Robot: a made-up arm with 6 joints. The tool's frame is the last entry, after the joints.
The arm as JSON. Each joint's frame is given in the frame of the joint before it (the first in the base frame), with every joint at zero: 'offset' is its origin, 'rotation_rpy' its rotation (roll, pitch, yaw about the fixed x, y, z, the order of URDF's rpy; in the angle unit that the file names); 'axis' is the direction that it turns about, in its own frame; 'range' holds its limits. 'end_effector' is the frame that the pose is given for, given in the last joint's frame.
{
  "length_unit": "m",
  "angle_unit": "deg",
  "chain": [
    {
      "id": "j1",
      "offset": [
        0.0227,
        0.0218,
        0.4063
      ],
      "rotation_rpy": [
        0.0,
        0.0,
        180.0
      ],
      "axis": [
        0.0,
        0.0,
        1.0
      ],
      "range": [
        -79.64,
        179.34
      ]
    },
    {
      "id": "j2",
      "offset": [
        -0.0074,
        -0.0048,
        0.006
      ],
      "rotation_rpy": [
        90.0,
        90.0,
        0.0
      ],
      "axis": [
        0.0,
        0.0,
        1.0
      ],
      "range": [
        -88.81,
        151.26
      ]
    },
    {
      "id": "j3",
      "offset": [
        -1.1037,
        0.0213,
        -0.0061
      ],
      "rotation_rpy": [
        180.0,
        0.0,
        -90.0
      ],
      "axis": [
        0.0,
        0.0,
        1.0
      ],
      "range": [
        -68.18,
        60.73
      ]
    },
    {
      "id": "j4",
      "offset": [
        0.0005,
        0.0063,
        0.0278
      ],
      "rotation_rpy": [
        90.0,
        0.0,
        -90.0
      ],
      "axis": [
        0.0,
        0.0,
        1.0
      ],
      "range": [
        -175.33,
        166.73
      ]
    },
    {
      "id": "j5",
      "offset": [
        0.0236,
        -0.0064,
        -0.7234
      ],
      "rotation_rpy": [
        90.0,
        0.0,
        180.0
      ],
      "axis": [
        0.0,
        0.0,
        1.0
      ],
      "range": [
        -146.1,
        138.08
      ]
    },
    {
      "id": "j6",
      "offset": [
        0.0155,
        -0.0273,
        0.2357
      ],
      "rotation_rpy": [
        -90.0,
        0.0,
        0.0
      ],
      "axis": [
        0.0,
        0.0,
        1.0
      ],
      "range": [
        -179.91,
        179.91
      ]
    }
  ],
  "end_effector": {
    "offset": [
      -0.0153,
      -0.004,
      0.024
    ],
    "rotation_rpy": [
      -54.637,
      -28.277,
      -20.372
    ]
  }
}
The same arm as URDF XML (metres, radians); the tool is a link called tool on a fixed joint. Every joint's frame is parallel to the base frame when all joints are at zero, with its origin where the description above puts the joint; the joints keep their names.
<robot name="arm">
  <joint name="j1" type="revolute">
    <parent link="base"/>
    <child link="link1"/>
    <origin xyz="0.0227 0.0218 0.4063" rpy="0 0 0"/>
    <axis xyz="0 0 1"/>
    <limit lower="-1.39" upper="3.1301"/>
  </joint>
  <joint name="j2" type="revolute">
    <parent link="link1"/>
    <child link="link2"/>
    <origin xyz="0.0074 0.0048 0.006" rpy="0 0 0"/>
    <axis xyz="0 1 0"/>
    <limit lower="-1.55" upper="2.64"/>
  </joint>
  <joint name="j3" type="revolute">
    <parent link="link2"/>
    <child link="link3"/>
    <origin xyz="-0.0213 -0.0061 1.1037" rpy="0 0 0"/>
    <axis xyz="0 -1 0"/>
    <limit lower="-1.19" upper="1.0599"/>
  </joint>
  <joint name="j4" type="revolute">
    <parent link="link3"/>
    <child link="link4"/>
    <origin xyz="0.0005 -0.0278 0.0063" rpy="0 0 0"/>
    <axis xyz="-1 0 0"/>
    <limit lower="-3.0601" upper="2.91"/>
  </joint>
  <joint name="j5" type="revolute">
    <parent link="link4"/>
    <child link="link5"/>
    <origin xyz="0.7234 0.0064 -0.0236" rpy="0 0 0"/>
    <axis xyz="0 -1 0"/>
    <limit lower="-2.5499" upper="2.41"/>
  </joint>
  <joint name="j6" type="revolute">
    <parent link="link5"/>
    <child link="link6"/>
    <origin xyz="0.0273 -0.2357 0.0155" rpy="0 0 0"/>
    <axis xyz="-1 0 0"/>
    <limit lower="-3.14" upper="3.14"/>
  </joint>
  <joint name="tool_fixed" type="fixed">
    <parent link="link6"/>
    <child link="tool"/>
    <origin xyz="-0.024 -0.004 -0.0153" rpy="1.5232 -0.9712 -2.5672"/>
  </joint>
  <link name="base"/>
  <link name="link1"/>
  <link name="link2"/>
  <link name="link3"/>
  <link name="link4"/>
  <link name="link5"/>
  <link name="link6"/>
  <link name="tool"/>
</robot>

